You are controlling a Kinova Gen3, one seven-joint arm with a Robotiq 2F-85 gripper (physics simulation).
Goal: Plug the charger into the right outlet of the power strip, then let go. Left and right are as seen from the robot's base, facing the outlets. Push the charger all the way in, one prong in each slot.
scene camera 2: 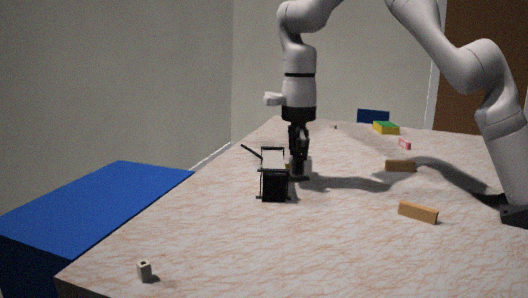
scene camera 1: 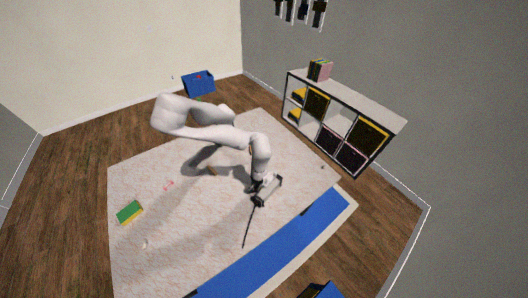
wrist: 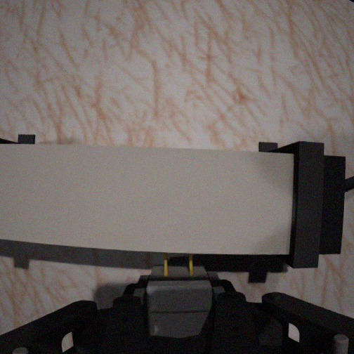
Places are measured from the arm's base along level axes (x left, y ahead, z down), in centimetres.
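Pixels of known places: gripper, fingertip midpoint: (scene camera 2: 296,173) (scene camera 1: 257,188).
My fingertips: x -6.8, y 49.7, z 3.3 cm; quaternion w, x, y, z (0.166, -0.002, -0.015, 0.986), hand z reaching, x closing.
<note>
Behind a point stands the place of what it marks.
The power strip (scene camera 1: 270,192) {x -3.7, y 56.9, z -0.2 cm} (scene camera 2: 273,159) {x -3.0, y 54.4, z -0.7 cm} (wrist: 145,197) is a pale bar with black ends, standing on the table. Its cord (scene camera 1: 248,226) {x -21.9, y 63.5, z 4.2 cm} leaves the end at the right of the wrist view. My gripper (scene camera 1: 256,187) {x -6.8, y 49.7, z 3.3 cm} (scene camera 2: 298,167) {x -6.8, y 49.7, z 3.3 cm} is shut on the grey charger (wrist: 179,295), on the strip's robot side. Two upright yellow prongs (wrist: 190,265) point at the strip, side by side; their far ends meet its lower edge in the wrist view. The outlet face and slots are hidden below that edge, so I cannot tell whether the tips are in the slots. The charger body stands apart from the strip.
Two wooden blocks (scene camera 2: 400,165) {x -21.6, y 24.4, z 3.2 cm} (scene camera 2: 418,212) {x 6.8, y 24.2, z 3.3 cm} lie between the strip and the arm's base. A green and yellow block (scene camera 1: 129,213) {x -70.6, y 25.8, z 1.8 cm} (scene camera 2: 386,127) {x -65.3, y 24.5, z 2.1 cm}, a pink piece (scene camera 1: 168,185) {x -48.1, y 20.1, z 2.9 cm} (scene camera 2: 404,144) {x -47.1, y 19.9, z 3.6 cm} and a small beige block (scene camera 2: 144,271) {x 36.8, y 62.0, z 3.2 cm} are farther off. A blue surface (scene camera 1: 280,242) (scene camera 2: 95,200) lies beyond the table edge.
</note>
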